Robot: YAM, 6 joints.
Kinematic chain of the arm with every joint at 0, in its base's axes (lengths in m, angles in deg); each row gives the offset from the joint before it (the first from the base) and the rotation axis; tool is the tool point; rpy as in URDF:
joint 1: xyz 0 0 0.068 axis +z
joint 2: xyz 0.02 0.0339 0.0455 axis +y
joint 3: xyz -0.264 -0.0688 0 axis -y
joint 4: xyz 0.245 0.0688 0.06 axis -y
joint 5: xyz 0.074 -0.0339 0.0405 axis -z
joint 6: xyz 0.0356 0 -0.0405 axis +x
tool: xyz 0 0 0 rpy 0 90 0
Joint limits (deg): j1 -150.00..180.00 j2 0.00..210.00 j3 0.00..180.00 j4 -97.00..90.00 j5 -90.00..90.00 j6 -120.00..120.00
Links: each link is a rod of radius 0.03 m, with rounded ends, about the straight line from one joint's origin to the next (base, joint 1, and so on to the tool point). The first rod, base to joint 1, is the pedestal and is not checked.
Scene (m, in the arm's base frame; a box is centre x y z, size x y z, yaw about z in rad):
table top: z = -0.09
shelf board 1: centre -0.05 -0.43 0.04 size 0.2 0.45 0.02 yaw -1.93
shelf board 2: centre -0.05 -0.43 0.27 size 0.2 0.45 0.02 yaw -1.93
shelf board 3: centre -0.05 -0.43 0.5 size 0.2 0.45 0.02 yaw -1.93
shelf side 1: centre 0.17 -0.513 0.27 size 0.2 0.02 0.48 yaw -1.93
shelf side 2: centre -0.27 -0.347 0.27 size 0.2 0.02 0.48 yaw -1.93
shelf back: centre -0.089 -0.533 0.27 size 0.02 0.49 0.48 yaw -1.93
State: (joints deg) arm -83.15 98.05 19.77 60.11 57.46 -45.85
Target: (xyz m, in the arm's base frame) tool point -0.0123 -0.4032 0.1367
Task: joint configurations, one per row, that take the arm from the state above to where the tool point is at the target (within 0.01 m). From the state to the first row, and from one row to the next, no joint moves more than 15 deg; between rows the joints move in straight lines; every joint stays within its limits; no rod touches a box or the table.
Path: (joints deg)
1: -84.69 105.10 31.28 59.56 55.59 -45.85
2: -86.23 112.15 42.78 59.00 53.72 -45.85
3: -87.77 119.20 54.29 58.45 51.85 -45.85

